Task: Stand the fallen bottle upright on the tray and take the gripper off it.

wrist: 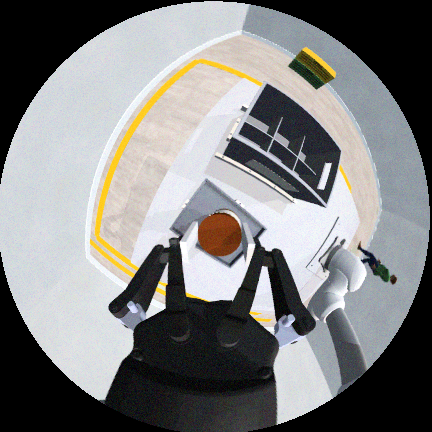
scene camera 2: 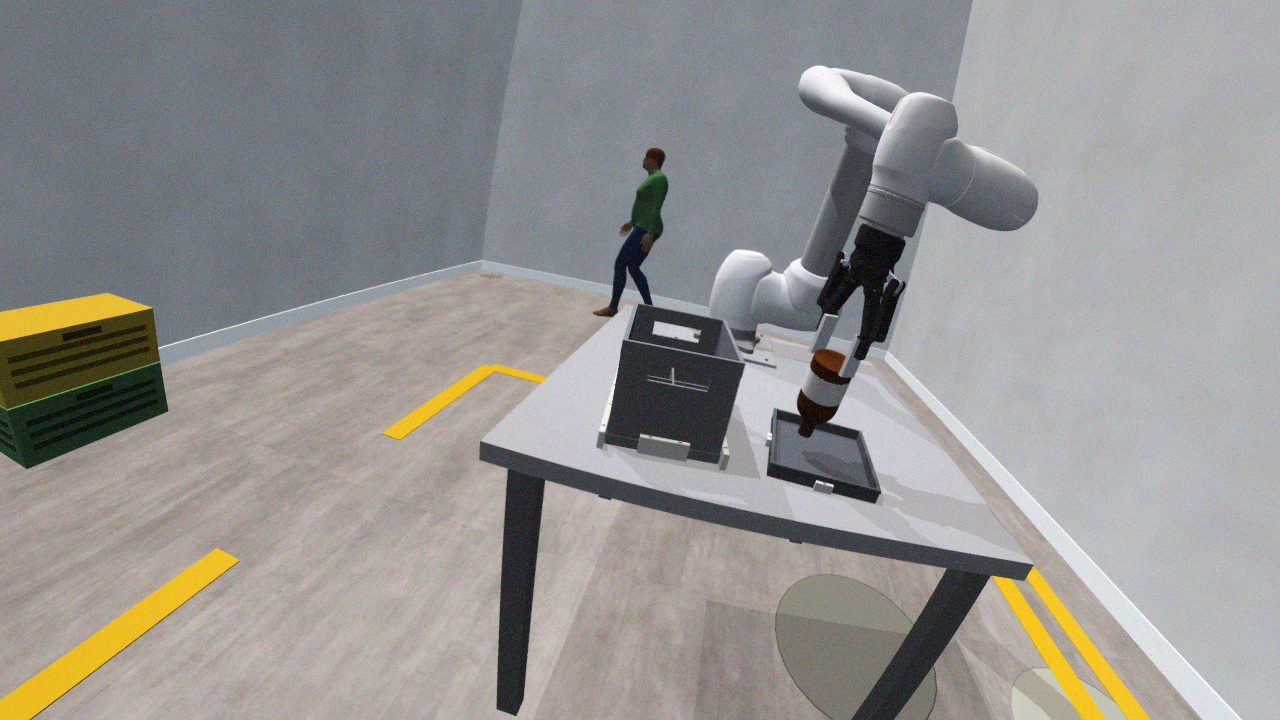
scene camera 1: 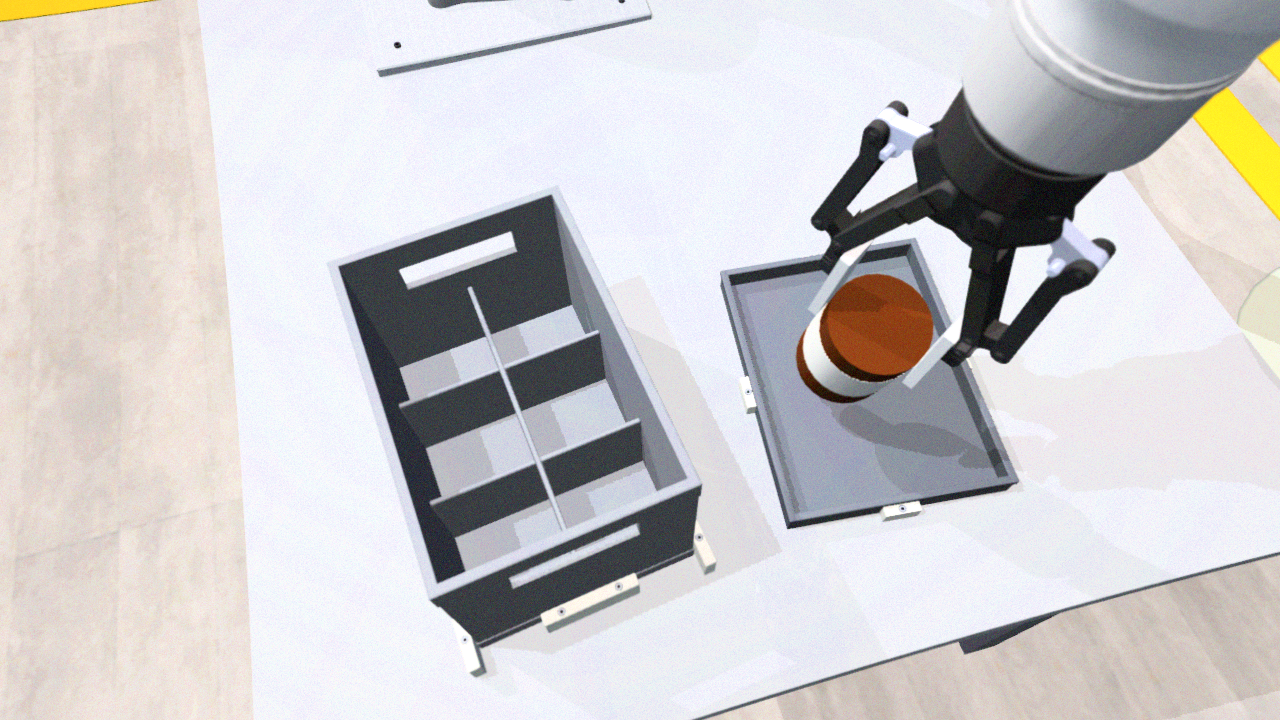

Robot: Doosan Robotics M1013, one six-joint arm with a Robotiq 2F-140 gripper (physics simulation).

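Places are measured from the arm's base along level axes (x ahead, y left, z up), in millimetres.
Where they show: gripper, between the fingertips: (wrist: 219, 230) (scene camera 2: 830, 364) (scene camera 1: 870, 334); arm's base, origin of its link: (wrist: 330, 254).
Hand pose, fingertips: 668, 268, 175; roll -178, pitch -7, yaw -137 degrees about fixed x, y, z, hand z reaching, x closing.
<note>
Each offset is from my fingertips to the top centre of the thing, as dx, dy, dz. "pt": to the spot under its first point.
The brown bottle with a white label {-21, +1, +15} (scene camera 1: 877, 322) (scene camera 2: 824, 390) (wrist: 220, 234) is upside down and tilted. Its flat brown base faces up and its neck points down toward the tray {pt +42, +21, -183} (scene camera 1: 859, 479) (scene camera 2: 810, 461) (wrist: 200, 200), a low dark grey one. In the scene camera 2 view the neck tip is over the tray's back part; whether it touches the tray I cannot tell. My gripper (scene camera 1: 863, 346) (scene camera 2: 832, 361) (wrist: 219, 230) is shut on the bottle near its base end, one white pad on each side. The neck is hidden in the scene camera 1 and wrist views.
A tall dark crate with dividers {-10, -259, -13} (scene camera 1: 671, 528) (scene camera 2: 680, 411) (wrist: 280, 100) stands beside the tray. Small white blocks sit along the edges of tray and crate. The arm's base plate (scene camera 1: 501, 35) is at the back. A person (scene camera 2: 650, 201) (wrist: 382, 271) stands behind the table.
</note>
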